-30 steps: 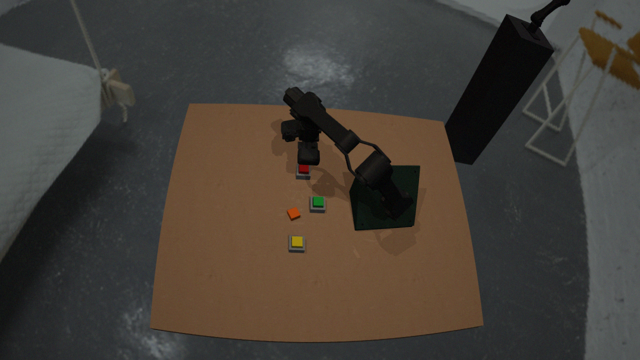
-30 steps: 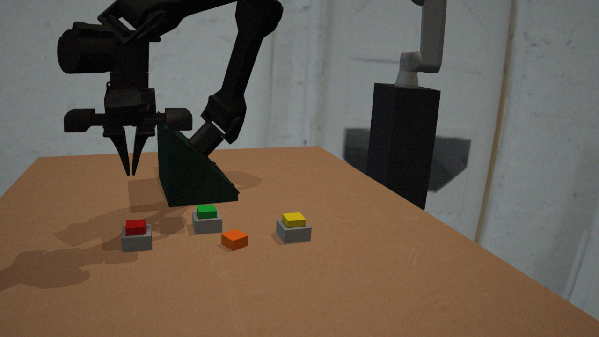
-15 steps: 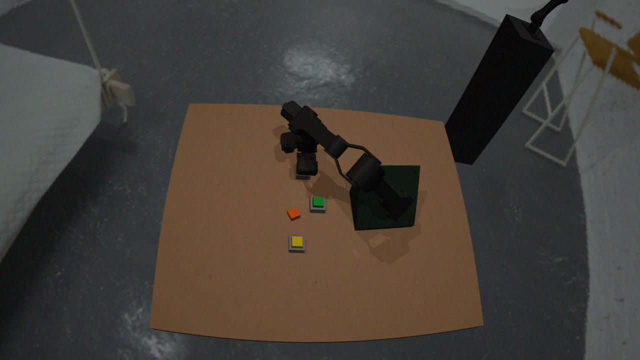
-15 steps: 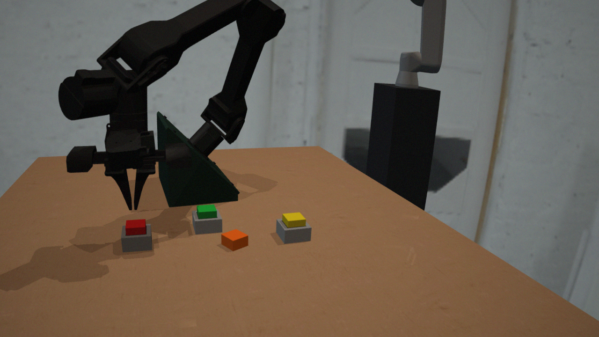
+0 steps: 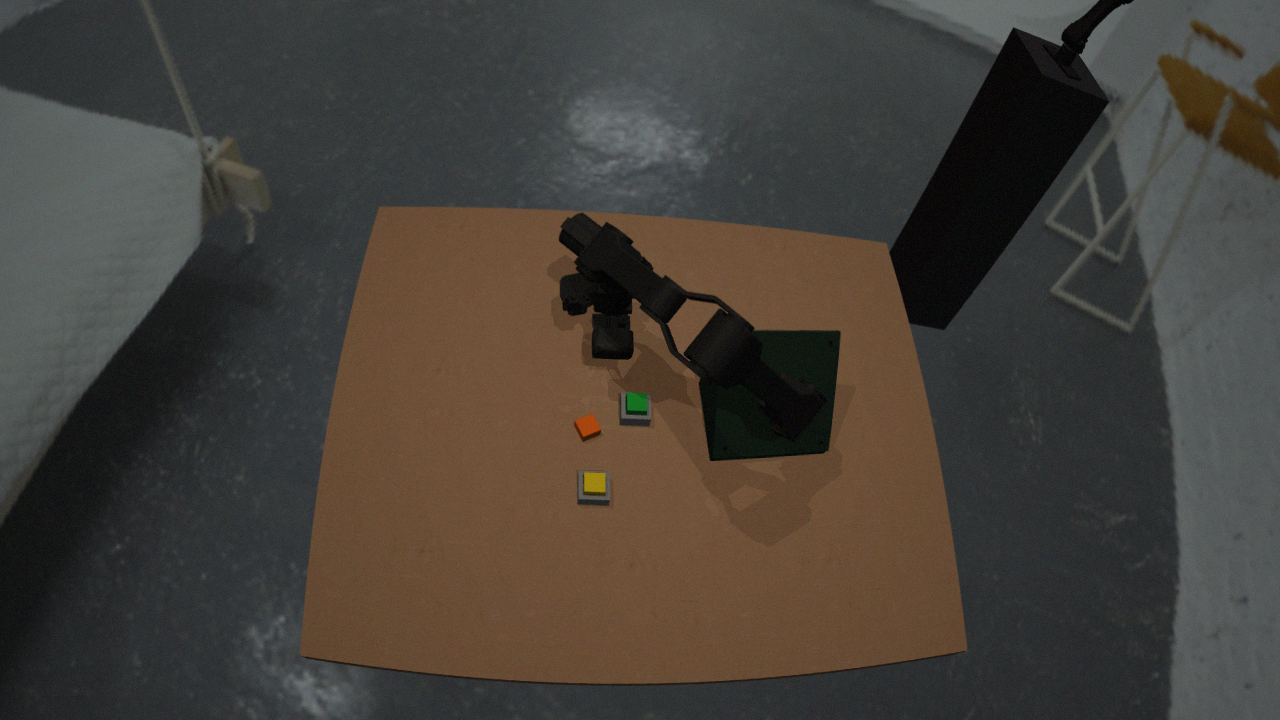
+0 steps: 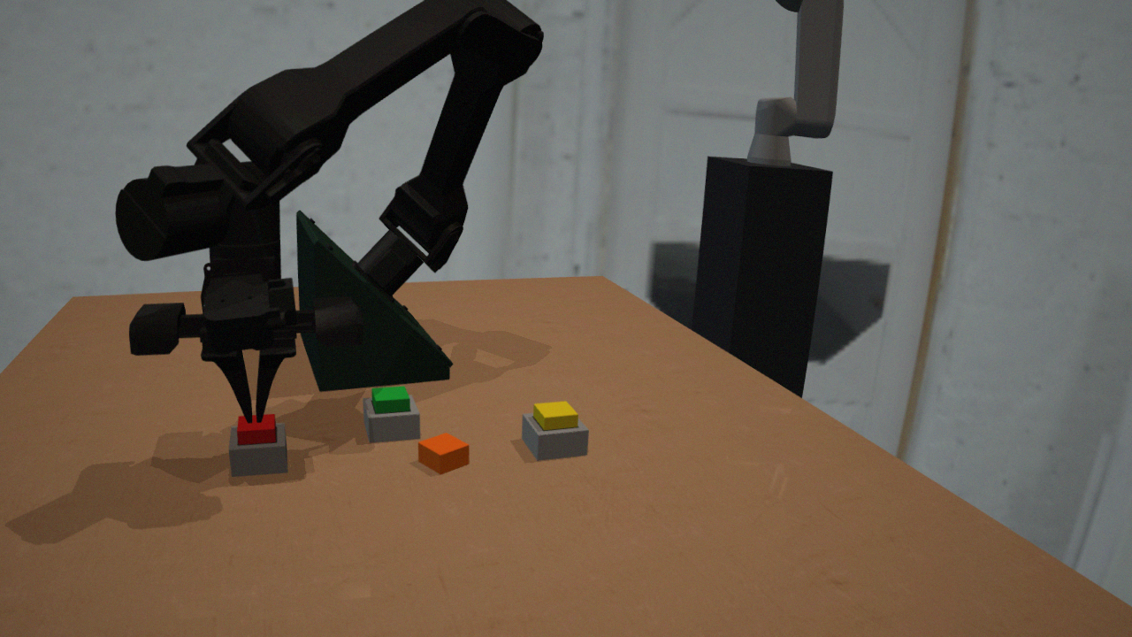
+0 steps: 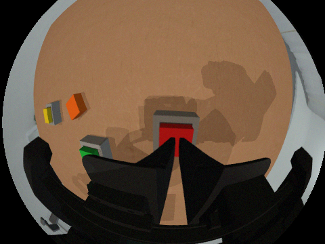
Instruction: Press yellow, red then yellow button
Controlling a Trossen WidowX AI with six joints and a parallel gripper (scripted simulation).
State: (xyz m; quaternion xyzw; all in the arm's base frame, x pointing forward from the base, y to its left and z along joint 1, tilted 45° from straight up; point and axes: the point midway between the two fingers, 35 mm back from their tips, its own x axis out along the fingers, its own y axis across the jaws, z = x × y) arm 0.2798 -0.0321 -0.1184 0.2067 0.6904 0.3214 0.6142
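Right now my gripper tip is 1 cm above the red button. From my gripper tip the other things lie so: orange block (16 cm to the left, 3 cm below, 1 cm ahead); yellow button (27 cm to the left, 1 cm below, 1 cm behind); green button (12 cm to the left, 6 cm behind, 1 cm below).
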